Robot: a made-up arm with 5 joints. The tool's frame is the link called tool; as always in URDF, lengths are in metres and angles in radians. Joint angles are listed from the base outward.
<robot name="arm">
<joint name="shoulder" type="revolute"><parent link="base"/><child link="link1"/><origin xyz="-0.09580 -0.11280 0.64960"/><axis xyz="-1 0 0"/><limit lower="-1.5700" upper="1.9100"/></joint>
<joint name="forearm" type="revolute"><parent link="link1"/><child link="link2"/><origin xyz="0.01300 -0.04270 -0.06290"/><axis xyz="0 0 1"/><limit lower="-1.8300" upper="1.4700"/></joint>
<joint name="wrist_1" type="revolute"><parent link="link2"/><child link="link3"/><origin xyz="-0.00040 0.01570 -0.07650"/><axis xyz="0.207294 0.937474 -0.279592"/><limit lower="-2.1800" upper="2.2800"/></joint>
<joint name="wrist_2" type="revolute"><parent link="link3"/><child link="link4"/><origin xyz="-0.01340 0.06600 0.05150"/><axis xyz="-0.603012 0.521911 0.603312"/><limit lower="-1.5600" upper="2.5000"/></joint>
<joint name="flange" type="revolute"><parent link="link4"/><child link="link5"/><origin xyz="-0.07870 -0.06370 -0.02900"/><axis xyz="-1 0 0"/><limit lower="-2.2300" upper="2.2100"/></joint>
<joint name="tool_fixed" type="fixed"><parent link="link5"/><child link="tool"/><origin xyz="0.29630 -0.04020 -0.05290" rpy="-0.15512 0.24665 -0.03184"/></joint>
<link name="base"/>
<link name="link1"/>
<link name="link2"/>
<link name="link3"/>
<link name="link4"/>
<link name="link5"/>
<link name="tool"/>
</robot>
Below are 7 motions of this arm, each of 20 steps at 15 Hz.
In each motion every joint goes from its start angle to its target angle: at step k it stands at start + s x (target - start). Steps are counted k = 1, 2, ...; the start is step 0. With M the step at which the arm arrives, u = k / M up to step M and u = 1 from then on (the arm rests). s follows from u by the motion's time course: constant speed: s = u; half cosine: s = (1 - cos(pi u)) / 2; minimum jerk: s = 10 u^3 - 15 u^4 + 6 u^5.
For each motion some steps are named. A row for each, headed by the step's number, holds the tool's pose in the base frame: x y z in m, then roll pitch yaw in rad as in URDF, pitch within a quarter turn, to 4 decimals.
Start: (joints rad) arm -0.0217 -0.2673 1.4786 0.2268 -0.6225
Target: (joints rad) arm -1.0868 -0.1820 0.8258 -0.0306 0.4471
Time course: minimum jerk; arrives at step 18
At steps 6, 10, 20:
6: -0.0753 -0.0604 0.3027 2.2517 1.1854 1.4483
10: -0.0294 0.0230 0.3311 1.5888 0.9734 1.1514
20: 0.0222 0.0838 0.3967 1.1405 0.7370 0.9166

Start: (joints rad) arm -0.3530 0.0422 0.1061 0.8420 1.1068
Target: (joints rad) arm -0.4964 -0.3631 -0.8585 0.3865 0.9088
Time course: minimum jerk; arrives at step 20
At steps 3, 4, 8, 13, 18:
3: 0.1386 -0.0411 0.4809 -1.3701 0.4773 0.3507
4: 0.1404 -0.0456 0.4870 -1.3671 0.4493 0.3245
8: 0.1443 -0.0835 0.5372 -1.3179 0.2178 0.1236
13: 0.1105 -0.1399 0.6139 -1.1636 -0.1720 -0.1871
18: 0.0793 -0.1579 0.6455 -1.0623 -0.3628 -0.3377

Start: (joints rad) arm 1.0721 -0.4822 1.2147 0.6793 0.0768
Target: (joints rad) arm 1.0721 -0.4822 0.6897 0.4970 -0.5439
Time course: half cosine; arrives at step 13
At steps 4, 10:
4: -0.0406 -0.4395 0.5192 -1.2558 0.7210 -1.4579
10: 0.0142 -0.4289 0.5487 -0.7424 0.5121 -1.0949

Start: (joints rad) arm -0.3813 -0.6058 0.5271 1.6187 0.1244
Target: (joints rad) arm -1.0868 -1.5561 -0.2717 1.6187 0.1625
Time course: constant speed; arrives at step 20
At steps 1, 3, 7, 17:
1: 0.0060 -0.0288 0.3257 0.7897 1.0105 1.5843
3: 0.0138 -0.0253 0.3289 0.7667 1.0013 1.4820
7: 0.0208 -0.0216 0.3335 0.7833 0.9980 1.3389
17: -0.0094 -0.0120 0.3384 1.1505 1.0772 1.3747

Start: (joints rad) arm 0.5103 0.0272 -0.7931 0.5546 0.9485
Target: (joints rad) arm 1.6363 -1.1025 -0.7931 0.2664 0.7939
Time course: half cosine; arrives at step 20
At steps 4, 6, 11, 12, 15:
4: 0.0884 -0.1017 0.6438 -2.3270 -0.1910 0.3420
6: 0.0922 -0.1201 0.6606 -2.4327 -0.2439 0.2804
11: 0.0792 -0.1439 0.7398 -2.8332 -0.5194 0.2631
12: 0.0719 -0.1402 0.7569 -2.9331 -0.5799 0.3067
15: 0.0465 -0.1178 0.7956 3.0381 -0.7080 0.5140

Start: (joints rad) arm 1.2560 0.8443 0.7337 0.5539 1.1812
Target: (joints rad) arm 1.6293 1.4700 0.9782 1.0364 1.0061
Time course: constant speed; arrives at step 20
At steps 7, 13, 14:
7: -0.0159 -0.3986 0.4990 2.1873 0.5418 -1.4041
13: -0.0654 -0.4327 0.5373 1.8853 0.3305 -1.6110
14: -0.0732 -0.4376 0.5459 1.8434 0.2885 -1.6373

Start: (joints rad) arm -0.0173 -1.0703 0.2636 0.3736 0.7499
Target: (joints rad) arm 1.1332 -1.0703 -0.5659 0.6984 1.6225
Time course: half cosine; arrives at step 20
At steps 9, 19, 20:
9: 0.0431 -0.3710 0.6488 -1.8723 -0.1767 -1.0485
19: 0.0949 -0.2052 0.7788 2.7331 -0.7955 -0.1823
20: 0.0954 -0.2032 0.7787 2.7095 -0.7953 -0.1681

